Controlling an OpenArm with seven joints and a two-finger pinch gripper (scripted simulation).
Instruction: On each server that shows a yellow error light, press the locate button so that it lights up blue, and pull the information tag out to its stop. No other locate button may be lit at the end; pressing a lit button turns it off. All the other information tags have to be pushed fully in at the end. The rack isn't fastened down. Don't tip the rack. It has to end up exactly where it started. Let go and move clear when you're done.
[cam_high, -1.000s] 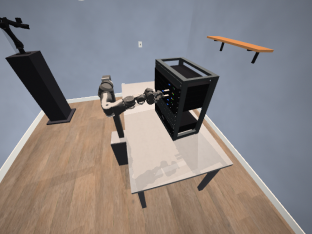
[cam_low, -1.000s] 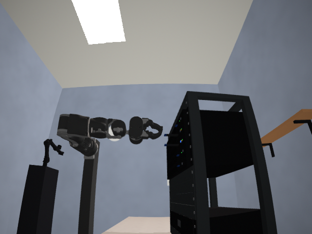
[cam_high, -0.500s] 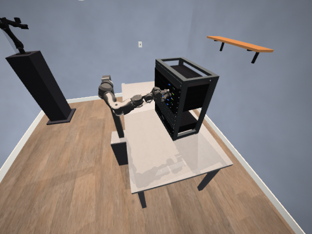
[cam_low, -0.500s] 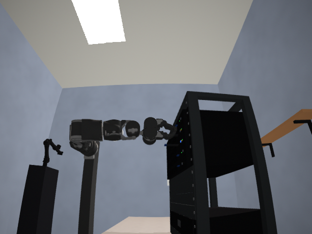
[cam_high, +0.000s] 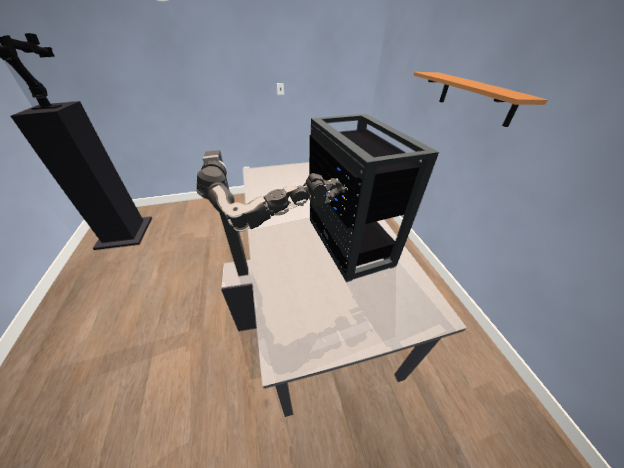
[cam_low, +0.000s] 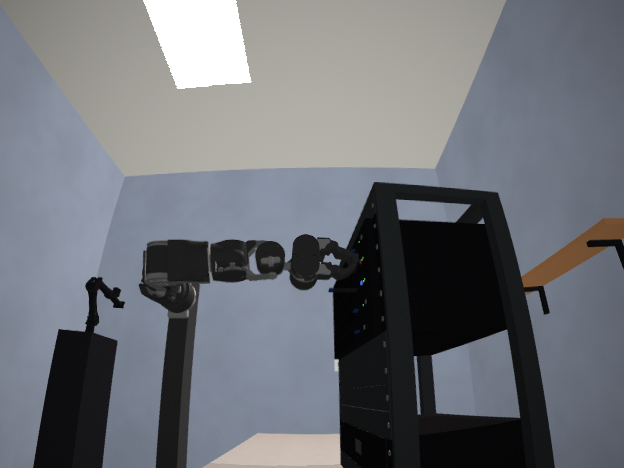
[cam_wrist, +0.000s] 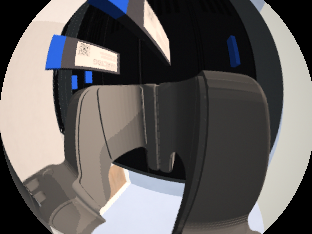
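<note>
Now: the locate button 2 cm ahead of my hand. Round my hand: information tag (1 cm behind, 5 cm to the left).
</note>
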